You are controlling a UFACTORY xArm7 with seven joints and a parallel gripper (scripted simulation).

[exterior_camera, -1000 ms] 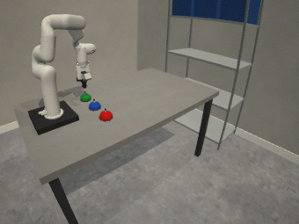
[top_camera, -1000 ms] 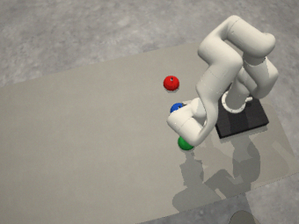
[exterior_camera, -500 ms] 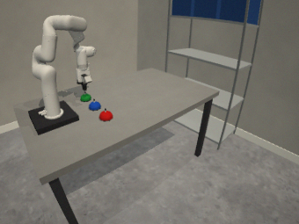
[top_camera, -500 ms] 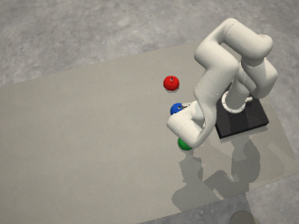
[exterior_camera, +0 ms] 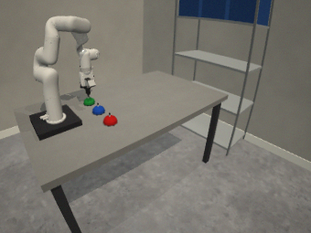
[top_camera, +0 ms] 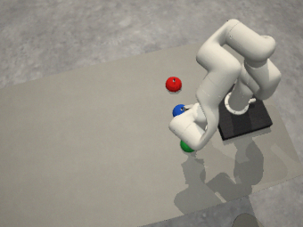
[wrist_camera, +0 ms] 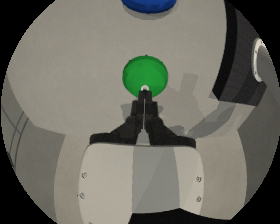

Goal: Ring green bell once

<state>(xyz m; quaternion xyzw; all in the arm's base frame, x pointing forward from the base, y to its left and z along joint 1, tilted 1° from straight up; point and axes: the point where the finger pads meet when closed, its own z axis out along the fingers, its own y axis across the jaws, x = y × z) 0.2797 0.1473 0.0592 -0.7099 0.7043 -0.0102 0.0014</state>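
My gripper is now 5 cm above the green bell. The rest, counted from my hand: blue bell 16 cm to the right, 5 cm below; red bell 33 cm to the right, 5 cm below.
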